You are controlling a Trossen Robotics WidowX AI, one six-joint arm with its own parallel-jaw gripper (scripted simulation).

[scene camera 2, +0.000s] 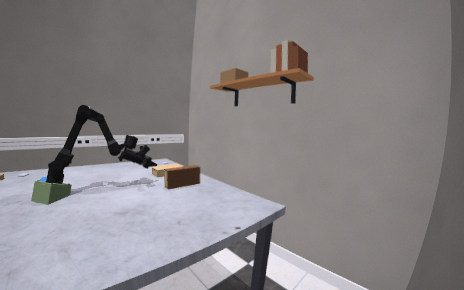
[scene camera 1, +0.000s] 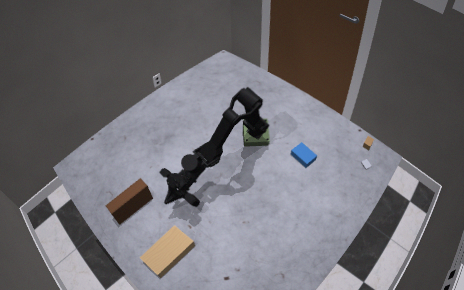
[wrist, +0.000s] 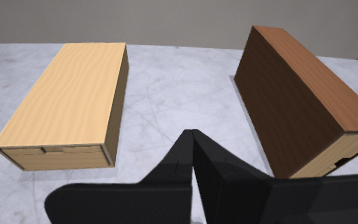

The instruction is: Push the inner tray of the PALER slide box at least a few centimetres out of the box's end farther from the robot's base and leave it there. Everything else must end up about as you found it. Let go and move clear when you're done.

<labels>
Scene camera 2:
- darker brown slide box: 177,177
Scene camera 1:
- gripper: 165,203
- paler slide box: 174,245
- darker brown slide box: 138,194
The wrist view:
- gripper: 190,135
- paler slide box: 78,100
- darker brown slide box: 295,102
</labels>
